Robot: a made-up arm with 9 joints.
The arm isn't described. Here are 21 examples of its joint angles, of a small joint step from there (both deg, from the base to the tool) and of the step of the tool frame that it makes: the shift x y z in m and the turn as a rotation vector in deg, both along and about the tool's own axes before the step.
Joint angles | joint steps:
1: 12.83 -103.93 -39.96 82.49 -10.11 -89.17 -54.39 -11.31 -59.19 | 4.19 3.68 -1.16 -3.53 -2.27 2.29 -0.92 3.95 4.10
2: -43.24 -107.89 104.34 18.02 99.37 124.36 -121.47 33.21 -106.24 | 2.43 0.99 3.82 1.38 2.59 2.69 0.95 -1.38 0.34
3: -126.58 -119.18 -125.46 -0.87 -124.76 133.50 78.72 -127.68 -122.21 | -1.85 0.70 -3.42 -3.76 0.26 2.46 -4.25 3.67 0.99
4: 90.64 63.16 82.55 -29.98 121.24 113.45 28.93 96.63 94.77 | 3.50 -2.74 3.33 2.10 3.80 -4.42 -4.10 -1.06 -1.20
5: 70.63 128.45 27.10 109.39 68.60 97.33 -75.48 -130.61 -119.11 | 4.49 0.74 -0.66 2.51 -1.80 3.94 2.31 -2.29 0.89
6: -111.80 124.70 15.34 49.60 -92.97 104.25 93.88 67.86 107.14 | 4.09 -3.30 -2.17 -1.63 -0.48 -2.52 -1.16 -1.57 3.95
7: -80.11 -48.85 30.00 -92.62 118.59 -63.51 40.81 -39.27 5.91 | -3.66 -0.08 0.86 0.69 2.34 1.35 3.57 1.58 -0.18
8: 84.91 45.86 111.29 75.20 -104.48 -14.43 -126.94 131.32 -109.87 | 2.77 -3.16 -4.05 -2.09 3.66 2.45 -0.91 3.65 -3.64
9: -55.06 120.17 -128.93 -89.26 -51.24 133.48 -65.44 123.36 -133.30 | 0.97 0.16 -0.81 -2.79 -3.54 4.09 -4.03 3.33 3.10
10: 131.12 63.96 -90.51 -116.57 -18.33 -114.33 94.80 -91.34 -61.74 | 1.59 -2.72 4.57 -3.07 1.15 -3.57 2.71 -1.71 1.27
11: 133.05 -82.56 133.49 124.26 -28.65 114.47 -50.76 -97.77 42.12 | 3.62 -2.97 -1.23 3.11 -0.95 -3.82 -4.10 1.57 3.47
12: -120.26 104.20 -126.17 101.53 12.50 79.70 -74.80 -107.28 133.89 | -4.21 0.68 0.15 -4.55 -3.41 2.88 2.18 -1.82 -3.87
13: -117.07 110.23 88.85 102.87 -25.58 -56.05 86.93 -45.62 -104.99 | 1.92 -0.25 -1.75 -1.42 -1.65 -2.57 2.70 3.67 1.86
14: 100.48 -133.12 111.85 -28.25 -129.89 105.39 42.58 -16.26 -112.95 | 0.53 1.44 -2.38 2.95 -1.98 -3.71 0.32 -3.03 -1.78
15: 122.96 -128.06 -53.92 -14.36 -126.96 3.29 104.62 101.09 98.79 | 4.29 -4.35 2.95 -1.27 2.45 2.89 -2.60 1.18 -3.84
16: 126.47 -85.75 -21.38 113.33 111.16 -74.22 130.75 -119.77 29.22 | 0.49 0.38 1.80 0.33 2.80 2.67 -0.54 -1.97 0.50
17: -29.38 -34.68 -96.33 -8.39 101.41 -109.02 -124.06 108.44 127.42 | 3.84 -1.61 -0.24 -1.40 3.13 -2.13 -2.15 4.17 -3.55
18: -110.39 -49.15 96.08 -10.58 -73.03 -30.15 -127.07 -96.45 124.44 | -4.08 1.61 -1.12 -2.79 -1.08 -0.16 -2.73 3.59 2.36
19: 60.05 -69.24 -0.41 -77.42 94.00 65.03 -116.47 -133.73 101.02 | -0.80 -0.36 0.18 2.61 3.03 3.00 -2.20 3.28 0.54
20: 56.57 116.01 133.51 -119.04 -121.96 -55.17 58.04 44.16 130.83 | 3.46 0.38 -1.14 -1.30 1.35 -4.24 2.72 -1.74 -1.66
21: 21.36 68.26 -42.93 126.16 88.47 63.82 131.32 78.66 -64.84 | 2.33 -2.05 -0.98 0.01 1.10 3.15 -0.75 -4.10 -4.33
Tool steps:
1: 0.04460 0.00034 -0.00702 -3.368 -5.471 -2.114
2: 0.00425 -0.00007 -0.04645 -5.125 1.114 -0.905
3: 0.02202 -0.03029 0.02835 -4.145 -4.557 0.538
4: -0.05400 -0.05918 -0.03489 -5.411 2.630 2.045
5: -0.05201 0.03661 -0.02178 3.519 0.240 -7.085
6: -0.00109 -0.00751 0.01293 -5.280 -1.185 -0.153
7: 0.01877 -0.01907 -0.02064 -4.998 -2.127 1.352
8: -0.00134 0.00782 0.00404 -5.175 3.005 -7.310
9: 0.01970 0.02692 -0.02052 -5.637 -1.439 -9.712
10: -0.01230 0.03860 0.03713 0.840 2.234 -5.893
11: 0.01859 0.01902 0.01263 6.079 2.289 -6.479
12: -0.02778 -0.00818 -0.01563 2.056 5.949 -1.960
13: -0.04617 -0.03841 -0.00547 -6.155 4.110 -2.403
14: 0.00157 -0.00043 0.00054 1.956 1.670 -0.474
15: -0.00208 0.00977 -0.00378 -1.481 1.575 0.246
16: 0.02192 0.01848 0.00583 -0.505 -0.311 -7.324
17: -0.00761 0.00266 0.01630 4.606 2.843 -0.291
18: 0.02019 -0.00680 0.00212 5.291 0.018 -3.858
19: -0.00578 -0.01210 -0.00581 7.949 -0.736 -3.867
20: -0.00237 -0.00899 0.03877 3.230 3.217 -1.081
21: 0.00654 0.03458 0.01285 4.870 1.716 -5.674
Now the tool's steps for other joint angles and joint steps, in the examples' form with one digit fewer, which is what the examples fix.
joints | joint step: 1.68 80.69 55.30 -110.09 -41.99 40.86 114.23 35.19 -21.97 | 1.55 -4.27 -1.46 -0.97 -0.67 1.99 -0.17 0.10 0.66
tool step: -0.0154 -0.0130 0.0307 3.96 0.87 2.33
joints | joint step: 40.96 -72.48 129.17 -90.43 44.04 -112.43 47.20 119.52 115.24 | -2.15 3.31 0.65 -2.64 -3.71 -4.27 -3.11 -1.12 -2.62
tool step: 0.0114 -0.0028 0.0094 -0.09 -3.41 3.75
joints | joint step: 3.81 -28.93 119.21 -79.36 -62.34 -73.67 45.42 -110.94 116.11 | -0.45 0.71 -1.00 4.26 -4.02 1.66 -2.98 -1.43 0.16
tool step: -0.0001 -0.0094 -0.0045 -1.91 -0.41 3.00
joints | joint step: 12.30 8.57 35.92 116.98 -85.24 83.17 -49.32 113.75 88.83 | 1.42 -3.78 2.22 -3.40 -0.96 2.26 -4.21 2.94 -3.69
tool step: 0.0088 -0.0001 0.0154 7.00 7.95 -3.48
